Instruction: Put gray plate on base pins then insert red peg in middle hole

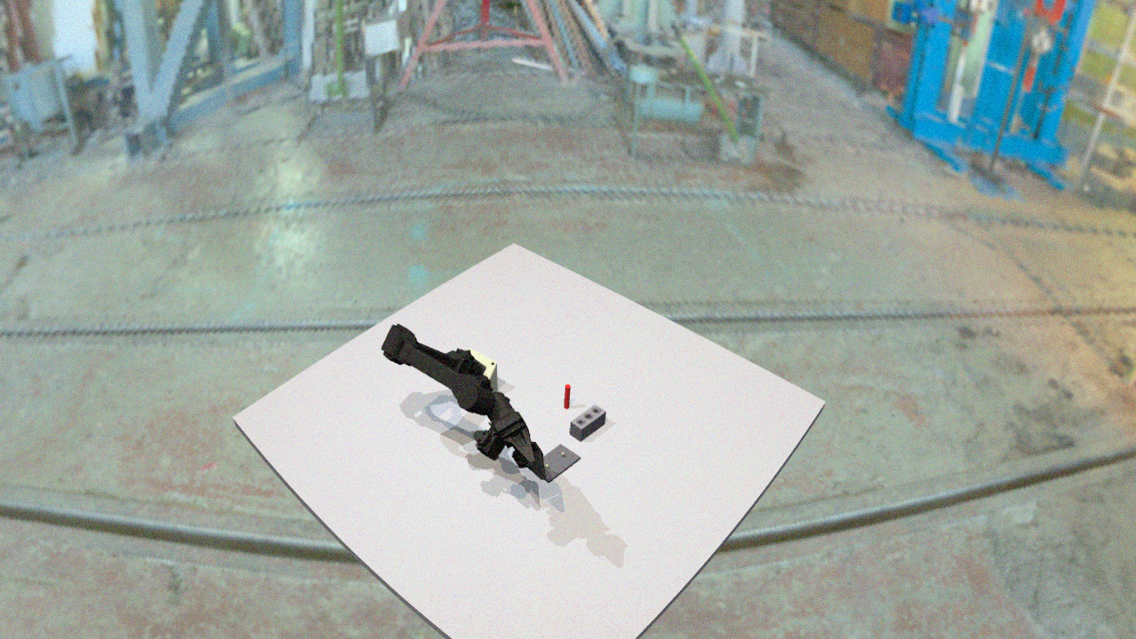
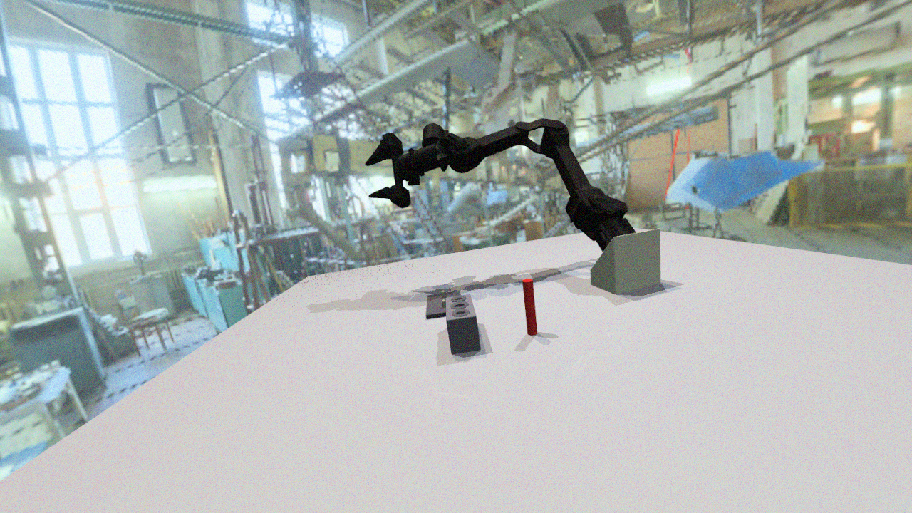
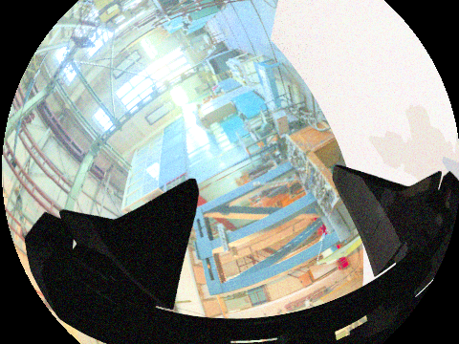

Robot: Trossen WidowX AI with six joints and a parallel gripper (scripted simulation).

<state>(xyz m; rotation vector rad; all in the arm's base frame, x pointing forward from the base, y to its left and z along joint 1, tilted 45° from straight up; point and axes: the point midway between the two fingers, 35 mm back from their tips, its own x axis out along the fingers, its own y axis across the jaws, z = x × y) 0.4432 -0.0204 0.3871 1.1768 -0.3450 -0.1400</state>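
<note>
My gripper tip is 160 mm past the gray plate, 390 mm to the right of it and 250 mm above it. Also, from my gripper tip: red peg (260 mm behind, 420 mm to the left, 240 mm below); dark base (140 mm behind, 230 mm to the left, 280 mm below).
</note>
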